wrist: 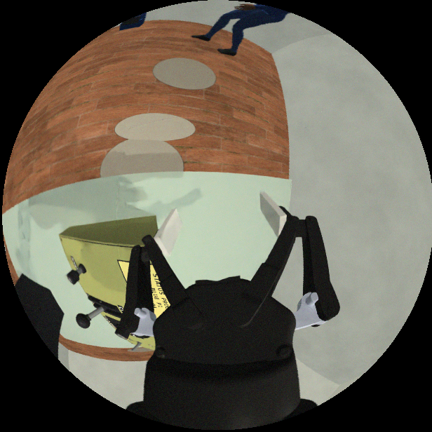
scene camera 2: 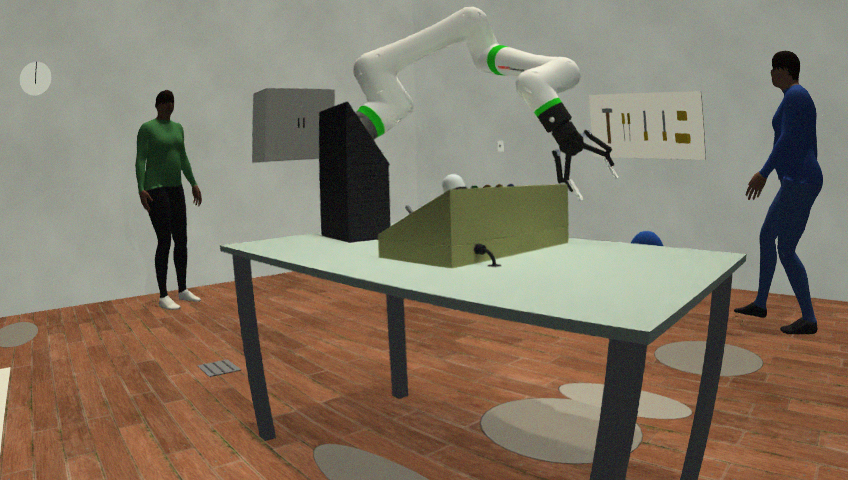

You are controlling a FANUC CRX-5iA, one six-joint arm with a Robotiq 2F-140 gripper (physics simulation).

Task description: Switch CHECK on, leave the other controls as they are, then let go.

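Where they show: gripper, fingertip midpoint: [scene camera 2: 599, 189]; arm's base, link origin: [scene camera 2: 352, 134].
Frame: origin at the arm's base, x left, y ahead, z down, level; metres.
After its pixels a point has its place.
Note:
The olive control console [scene camera 2: 505, 220] @(x 0.095, y 0.667, z 0.259 m) [wrist: 102, 257] stands on the table. My gripper [scene camera 2: 596, 181] @(x 0.450, y 0.691, z 0.188 m) [wrist: 218, 208] is open with nothing between its fingers. In the scene view it hangs by the console's far right end, near the height of its top. In the wrist view the console lies to the left, partly hidden behind the left finger. A black knob [wrist: 76, 274] and a lever with a black ball [wrist: 83, 320] stick out from it. Part of a yellow label [wrist: 159, 307] starting "STATUS" shows. I cannot make out CHECK or its position; the scene view shows the console's back.
The pale green table [scene camera 2: 595, 285] @(x 0.005, y 1.049, z 0.349 m) [wrist: 220, 195] carries the black robot pedestal [scene camera 2: 351, 178] @(x -0.064, y 0.126, z 0.149 m) [wrist: 40, 310]. A white dome [scene camera 2: 453, 182] @(x -0.057, y 0.668, z 0.162 m) tops the console, and a black cable [scene camera 2: 492, 256] @(x -0.003, y 0.737, z 0.328 m) leaves its back. A person in blue [scene camera 2: 794, 136] [wrist: 250, 22] and one in green [scene camera 2: 163, 154] stand beyond the table.

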